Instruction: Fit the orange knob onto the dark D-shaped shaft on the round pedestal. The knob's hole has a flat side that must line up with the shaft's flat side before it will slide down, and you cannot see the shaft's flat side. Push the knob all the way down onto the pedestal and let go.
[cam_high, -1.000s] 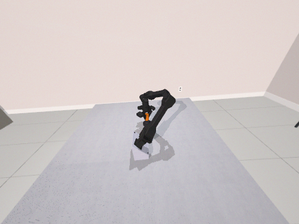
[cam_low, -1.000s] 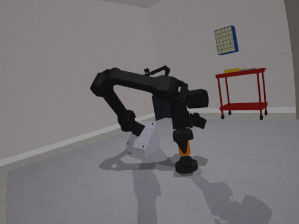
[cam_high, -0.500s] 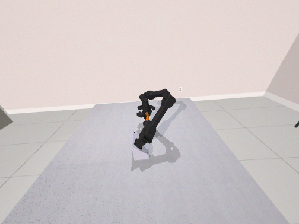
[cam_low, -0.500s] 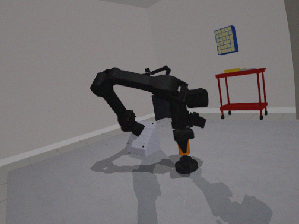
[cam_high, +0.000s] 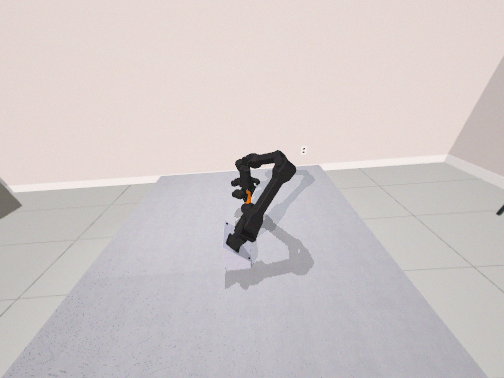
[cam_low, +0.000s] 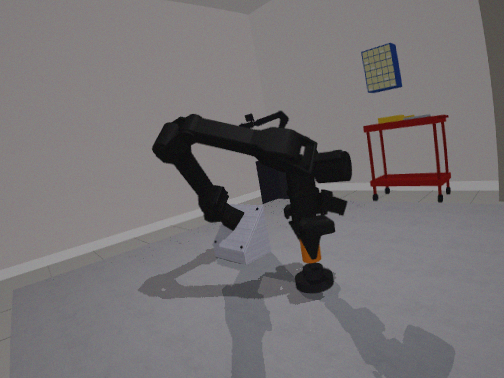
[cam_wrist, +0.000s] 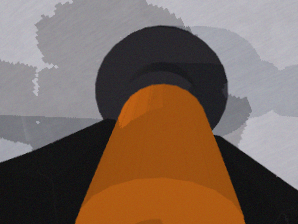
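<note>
The orange knob lies 2 cm above my gripper tip. Also, from my gripper tip: dark round pedestal (4 cm below).
</note>
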